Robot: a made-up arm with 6 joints.
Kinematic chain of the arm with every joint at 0, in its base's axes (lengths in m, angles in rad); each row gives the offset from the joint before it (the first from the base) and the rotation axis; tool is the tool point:
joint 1: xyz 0 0 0.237 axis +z
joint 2: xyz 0 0.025 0 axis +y
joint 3: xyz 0 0 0.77 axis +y
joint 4: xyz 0 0 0.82 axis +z
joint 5: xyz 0 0 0 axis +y
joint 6: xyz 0 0 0.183 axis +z
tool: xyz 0 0 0
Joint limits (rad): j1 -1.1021..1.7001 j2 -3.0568..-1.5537 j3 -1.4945..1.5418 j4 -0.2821..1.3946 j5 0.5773..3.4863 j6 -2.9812..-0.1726
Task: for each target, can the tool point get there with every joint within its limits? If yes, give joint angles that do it. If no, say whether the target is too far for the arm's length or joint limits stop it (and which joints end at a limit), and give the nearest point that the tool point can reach.
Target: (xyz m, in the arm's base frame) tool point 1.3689 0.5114 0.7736
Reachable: no: joint limits stop it (at a limit: joint 1, joint 2, joint 3) | nearest point -0.1508 0.6862 1.0388 | short by 1.553 m
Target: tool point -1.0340 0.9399 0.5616
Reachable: yes | joints -0.5991 -1.7917 0.7968 1.1802 1.6847 -1.2523
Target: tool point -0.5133 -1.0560 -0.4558
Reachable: yes | joints 1.1412 -2.3316 0.5016 0.8845 3.1288 -2.6385
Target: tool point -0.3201 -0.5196 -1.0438
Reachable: yes | joints 1.0964 -2.7435 0.0127 0.3787 2.8050 -2.2986
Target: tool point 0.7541 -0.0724 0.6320
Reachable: no: joint limits stop it (at a limit: joint 1, joint 2, joint 3, joint 4) | nearest point 0.0999 -0.6176 0.9824 | short by 0.921 m
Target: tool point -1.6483 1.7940 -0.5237
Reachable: no: too far | nearest point -1.1295 1.2293 -0.2842 | short by 0.803 m
